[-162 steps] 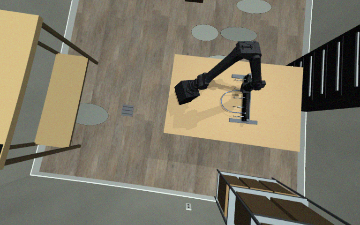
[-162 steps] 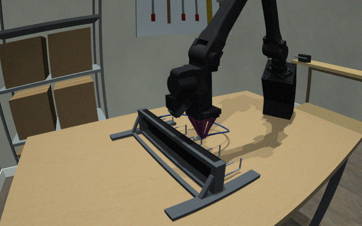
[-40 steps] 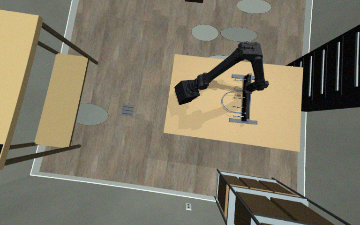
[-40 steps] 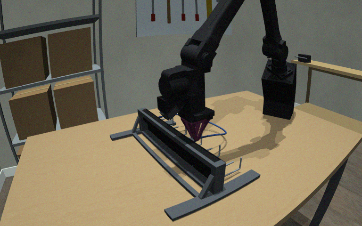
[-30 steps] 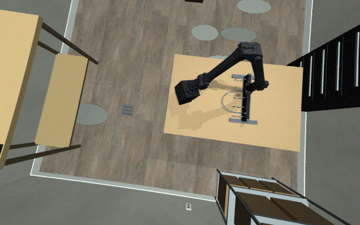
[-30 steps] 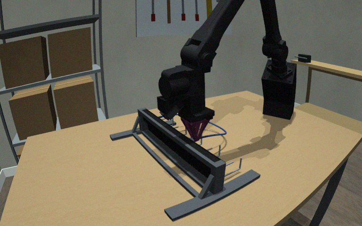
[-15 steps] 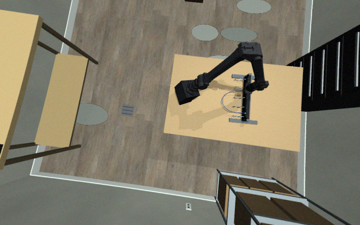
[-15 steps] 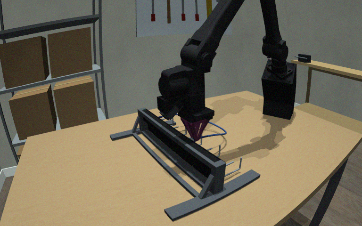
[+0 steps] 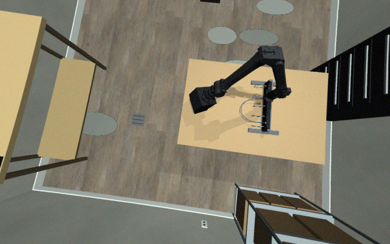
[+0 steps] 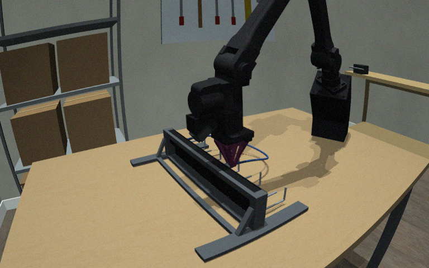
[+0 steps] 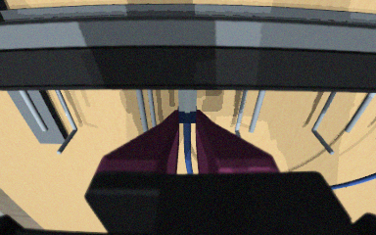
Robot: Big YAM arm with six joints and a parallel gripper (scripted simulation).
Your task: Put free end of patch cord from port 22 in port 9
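Right now my hand is 2 cm short of the grey plug and 1 cm to the right of it.
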